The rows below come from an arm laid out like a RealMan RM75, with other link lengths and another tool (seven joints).
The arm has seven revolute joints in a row. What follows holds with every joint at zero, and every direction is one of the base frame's. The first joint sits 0.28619 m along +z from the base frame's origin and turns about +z. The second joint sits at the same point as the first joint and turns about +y. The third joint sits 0.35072 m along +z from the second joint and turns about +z. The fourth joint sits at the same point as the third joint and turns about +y. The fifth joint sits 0.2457 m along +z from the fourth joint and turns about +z. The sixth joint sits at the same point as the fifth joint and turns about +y. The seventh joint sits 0.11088 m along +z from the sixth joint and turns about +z. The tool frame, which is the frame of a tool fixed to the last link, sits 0.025 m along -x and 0.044 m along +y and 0.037 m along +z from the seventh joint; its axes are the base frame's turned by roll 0, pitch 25.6 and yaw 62.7 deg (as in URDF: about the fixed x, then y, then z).
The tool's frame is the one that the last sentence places.
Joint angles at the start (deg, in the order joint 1, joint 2, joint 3, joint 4, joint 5, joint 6, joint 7):
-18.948 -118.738 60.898 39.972 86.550 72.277 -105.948
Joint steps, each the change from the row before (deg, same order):
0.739 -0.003 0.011 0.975 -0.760 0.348 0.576
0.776 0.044 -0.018 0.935 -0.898 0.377 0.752
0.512 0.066 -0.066 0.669 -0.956 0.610 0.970
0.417 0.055 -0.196 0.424 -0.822 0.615 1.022
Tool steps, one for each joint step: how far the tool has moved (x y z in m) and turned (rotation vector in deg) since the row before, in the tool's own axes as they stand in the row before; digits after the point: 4 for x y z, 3 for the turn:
0.0028 -0.0004 -0.0033 0.332 0.560 0.986
0.0030 -0.0006 -0.0039 0.390 0.595 1.138
0.0032 -0.0009 -0.0026 0.141 0.871 1.193
0.0026 -0.0007 -0.0026 0.149 0.780 1.102

